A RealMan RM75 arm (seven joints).
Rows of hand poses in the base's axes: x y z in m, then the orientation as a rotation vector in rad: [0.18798, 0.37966, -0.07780, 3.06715, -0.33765, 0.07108]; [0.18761, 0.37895, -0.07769, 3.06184, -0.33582, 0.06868]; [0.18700, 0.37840, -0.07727, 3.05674, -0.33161, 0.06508]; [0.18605, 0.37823, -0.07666, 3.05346, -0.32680, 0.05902]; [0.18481, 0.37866, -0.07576, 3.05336, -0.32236, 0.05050]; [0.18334, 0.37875, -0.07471, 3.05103, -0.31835, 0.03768]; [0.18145, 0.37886, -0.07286, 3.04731, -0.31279, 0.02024]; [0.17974, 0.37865, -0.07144, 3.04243, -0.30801, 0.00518]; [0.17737, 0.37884, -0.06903, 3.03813, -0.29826, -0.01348]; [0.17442, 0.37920, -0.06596, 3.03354, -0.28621, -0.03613]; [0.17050, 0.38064, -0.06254, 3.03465, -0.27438, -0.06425]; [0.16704, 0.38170, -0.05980, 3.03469, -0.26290, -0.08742]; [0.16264, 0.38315, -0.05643, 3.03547, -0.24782, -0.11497]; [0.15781, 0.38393, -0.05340, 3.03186, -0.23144, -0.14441]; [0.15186, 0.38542, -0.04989, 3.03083, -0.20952, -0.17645]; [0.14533, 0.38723, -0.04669, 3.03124, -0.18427, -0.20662]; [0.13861, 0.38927, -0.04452, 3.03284, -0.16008, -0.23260]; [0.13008, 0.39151, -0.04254, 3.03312, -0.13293, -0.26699]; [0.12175, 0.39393, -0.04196, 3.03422, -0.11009, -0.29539]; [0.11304, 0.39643, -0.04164, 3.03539, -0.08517, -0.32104]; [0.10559, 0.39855, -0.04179, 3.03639, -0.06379, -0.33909]
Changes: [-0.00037, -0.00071, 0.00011, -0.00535, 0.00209, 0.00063]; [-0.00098, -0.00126, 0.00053, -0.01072, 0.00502, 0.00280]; [-0.00193, -0.00143, 0.00114, -0.01422, 0.00940, 0.00548]; [-0.00317, -0.00100, 0.00204, -0.01439, 0.01507, 0.00818]; [-0.00464, -0.00091, 0.00309, -0.01642, 0.02373, 0.01032]; [-0.00653, -0.00080, 0.00494, -0.01966, 0.03558, 0.01326]; [-0.00824, -0.00101, 0.00636, -0.02401, 0.04601, 0.01564]; [-0.01061, -0.00082, 0.00877, -0.02799, 0.05888, 0.02125]; [-0.01356, -0.00046, 0.01184, -0.03203, 0.07448, 0.02828]; [-0.01748, 0.00098, 0.01526, -0.02970, 0.09298, 0.03556]; [-0.02094, 0.00204, 0.01800, -0.02860, 0.10835, 0.04263]; [-0.02534, 0.00349, 0.02137, -0.02643, 0.12656, 0.05203]; [-0.03017, 0.00427, 0.02440, -0.02817, 0.14657, 0.06192]; [-0.03612, 0.00576, 0.02791, -0.02713, 0.16806, 0.07559]; [-0.04265, 0.00757, 0.03111, -0.02469, 0.18820, 0.09160]; [-0.04937, 0.00961, 0.03328, -0.02113, 0.20535, 0.10706]; [-0.05790, 0.01185, 0.03526, -0.01733, 0.22812, 0.12423]; [-0.06623, 0.01427, 0.03584, -0.01290, 0.24672, 0.13873]; [-0.07494, 0.01677, 0.03616, -0.00854, 0.26352, 0.15463]; [-0.08239, 0.01889, 0.03601, -0.00520, 0.27536, 0.16833]
